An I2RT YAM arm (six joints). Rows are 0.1 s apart.
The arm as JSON. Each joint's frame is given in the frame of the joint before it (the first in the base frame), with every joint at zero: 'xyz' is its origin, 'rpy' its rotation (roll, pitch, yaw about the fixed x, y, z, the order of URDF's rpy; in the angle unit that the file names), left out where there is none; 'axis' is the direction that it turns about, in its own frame. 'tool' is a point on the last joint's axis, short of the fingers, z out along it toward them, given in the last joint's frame.
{
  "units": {
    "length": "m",
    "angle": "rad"
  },
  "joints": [
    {
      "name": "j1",
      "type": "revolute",
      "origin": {
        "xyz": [
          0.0,
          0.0,
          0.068
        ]
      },
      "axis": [
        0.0,
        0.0,
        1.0
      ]
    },
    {
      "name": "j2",
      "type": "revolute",
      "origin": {
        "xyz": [
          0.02,
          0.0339,
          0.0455
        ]
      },
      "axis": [
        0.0,
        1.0,
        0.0
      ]
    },
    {
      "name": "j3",
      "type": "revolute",
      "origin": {
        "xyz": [
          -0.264,
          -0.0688,
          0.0
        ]
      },
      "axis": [
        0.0,
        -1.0,
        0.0
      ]
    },
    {
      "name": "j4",
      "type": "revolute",
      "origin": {
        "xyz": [
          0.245,
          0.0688,
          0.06
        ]
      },
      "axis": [
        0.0,
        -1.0,
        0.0
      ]
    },
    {
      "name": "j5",
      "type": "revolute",
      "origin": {
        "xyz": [
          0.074,
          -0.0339,
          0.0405
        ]
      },
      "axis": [
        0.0,
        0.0,
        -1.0
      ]
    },
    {
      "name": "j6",
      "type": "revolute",
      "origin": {
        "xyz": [
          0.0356,
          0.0,
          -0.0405
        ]
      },
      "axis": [
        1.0,
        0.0,
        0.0
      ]
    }
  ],
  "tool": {
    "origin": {
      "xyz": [
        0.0,
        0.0,
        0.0
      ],
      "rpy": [
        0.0,
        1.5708,
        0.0
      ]
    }
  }
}
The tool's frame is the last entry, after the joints.
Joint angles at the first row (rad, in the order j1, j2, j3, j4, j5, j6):
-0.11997, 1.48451, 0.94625, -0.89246, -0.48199, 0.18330
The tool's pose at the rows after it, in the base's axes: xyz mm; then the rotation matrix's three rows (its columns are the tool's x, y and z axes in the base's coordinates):
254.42 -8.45 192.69; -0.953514 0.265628 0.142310; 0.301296 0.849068 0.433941; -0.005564 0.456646 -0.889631
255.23 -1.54 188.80; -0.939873 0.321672 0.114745; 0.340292 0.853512 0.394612; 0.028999 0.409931 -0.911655
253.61 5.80 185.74; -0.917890 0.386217 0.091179; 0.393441 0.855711 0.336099; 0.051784 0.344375 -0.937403
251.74 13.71 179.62; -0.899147 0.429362 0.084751; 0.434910 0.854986 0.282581; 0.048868 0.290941 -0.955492
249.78 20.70 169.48; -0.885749 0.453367 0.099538; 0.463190 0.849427 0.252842; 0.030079 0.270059 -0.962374
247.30 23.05 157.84; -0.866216 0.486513 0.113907; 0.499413 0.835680 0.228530; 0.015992 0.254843 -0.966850
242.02 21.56 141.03; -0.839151 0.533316 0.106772; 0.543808 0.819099 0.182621; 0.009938 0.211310 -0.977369
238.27 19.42 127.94; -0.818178 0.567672 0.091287; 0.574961 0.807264 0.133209; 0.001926 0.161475 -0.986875
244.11 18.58 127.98; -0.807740 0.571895 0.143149; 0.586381 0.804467 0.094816; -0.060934 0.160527 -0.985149
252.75 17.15 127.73; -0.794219 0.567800 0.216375; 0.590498 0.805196 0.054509; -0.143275 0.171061 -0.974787
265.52 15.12 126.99; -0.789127 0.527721 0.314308; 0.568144 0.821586 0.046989; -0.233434 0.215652 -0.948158
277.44 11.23 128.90; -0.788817 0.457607 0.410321; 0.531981 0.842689 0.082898; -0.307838 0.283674 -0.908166
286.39 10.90 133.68; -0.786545 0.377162 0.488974; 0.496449 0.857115 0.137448; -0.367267 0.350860 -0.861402
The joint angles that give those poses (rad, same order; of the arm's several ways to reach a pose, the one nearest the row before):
-0.09555, 1.50511, 0.94624, -0.89969, -0.46177, 0.23557
-0.06199, 1.51732, 0.94510, -0.90008, -0.41257, 0.31224
-0.02462, 1.51847, 0.93747, -0.90162, -0.34505, 0.40492
0.01467, 1.51846, 0.91420, -0.87377, -0.28515, 0.48580
0.04748, 1.51922, 0.87183, -0.80814, -0.25044, 0.54797
0.06124, 1.52458, 0.82611, -0.74103, -0.22297, 0.60103
0.06313, 1.54250, 0.76962, -0.67768, -0.17643, 0.64984
0.06237, 1.56615, 0.73378, -0.63803, -0.12760, 0.68151
0.06353, 1.56881, 0.73414, -0.58613, -0.08564, 0.69296
0.06199, 1.57608, 0.73378, -0.50717, -0.04101, 0.69333
0.05282, 1.59324, 0.73339, -0.38892, -0.03033, 0.65517
0.03149, 1.60353, 0.73261, -0.27331, -0.06999, 0.59187
0.02233, 1.60354, 0.73265, -0.18102, -0.12683, 0.54457

